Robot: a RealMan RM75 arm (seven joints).
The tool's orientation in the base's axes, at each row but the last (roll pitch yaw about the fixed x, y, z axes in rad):
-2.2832 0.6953 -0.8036
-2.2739 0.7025 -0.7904
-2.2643 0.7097 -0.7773
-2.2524 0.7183 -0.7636
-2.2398 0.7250 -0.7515
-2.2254 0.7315 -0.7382
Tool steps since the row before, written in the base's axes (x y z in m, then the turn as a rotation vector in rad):
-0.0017 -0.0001 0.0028 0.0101 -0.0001 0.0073
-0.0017 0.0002 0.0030 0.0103 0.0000 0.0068
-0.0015 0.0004 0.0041 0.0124 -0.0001 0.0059
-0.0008 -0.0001 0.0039 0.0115 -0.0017 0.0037
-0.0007 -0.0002 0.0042 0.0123 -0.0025 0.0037
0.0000 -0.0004 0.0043 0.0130 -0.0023 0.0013
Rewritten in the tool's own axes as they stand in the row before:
-0.0026 -0.0002 -0.0019 0.0008 -0.0124 -0.0012
-0.0030 -0.0004 -0.0017 0.0011 -0.0123 -0.0008
-0.0037 -0.0012 -0.0020 0.0029 -0.0134 0.0001
-0.0029 -0.0016 -0.0021 0.0047 -0.0112 -0.0005
-0.0031 -0.0019 -0.0023 0.0056 -0.0118 -0.0010
-0.0027 -0.0025 -0.0023 0.0074 -0.0110 0.0005

